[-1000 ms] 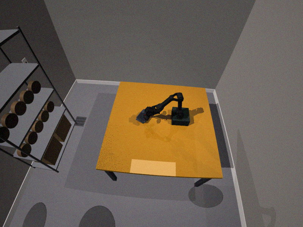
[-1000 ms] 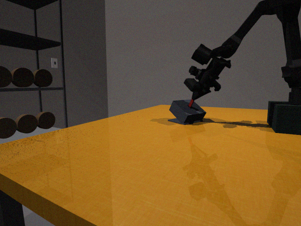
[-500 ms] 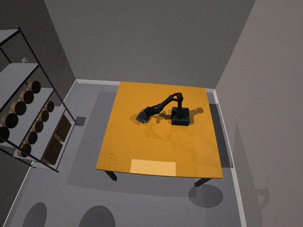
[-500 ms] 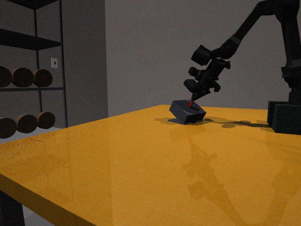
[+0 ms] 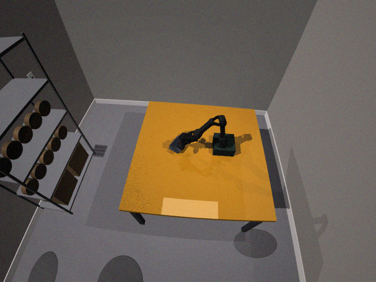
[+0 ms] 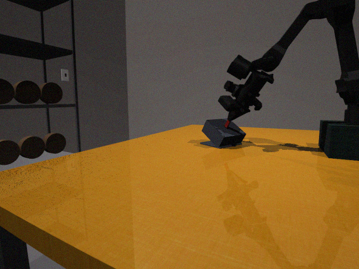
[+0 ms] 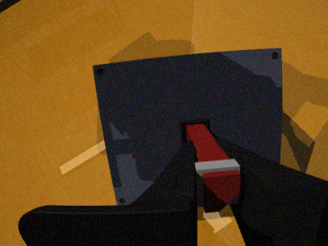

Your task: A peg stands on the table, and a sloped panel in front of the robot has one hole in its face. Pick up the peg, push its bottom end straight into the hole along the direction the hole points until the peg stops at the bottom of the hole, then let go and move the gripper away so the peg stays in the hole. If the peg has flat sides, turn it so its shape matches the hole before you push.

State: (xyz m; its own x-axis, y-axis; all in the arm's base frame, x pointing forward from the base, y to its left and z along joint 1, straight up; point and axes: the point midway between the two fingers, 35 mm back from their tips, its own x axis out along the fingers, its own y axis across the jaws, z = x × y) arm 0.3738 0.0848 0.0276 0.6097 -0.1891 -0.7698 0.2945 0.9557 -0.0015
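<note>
Right now the sloped panel is 5 cm below my gripper tip, 3 cm ahead of it and 1 cm to the right of it. Also, from my gripper tip: red peg: 1 cm behind, 1 cm above.
</note>
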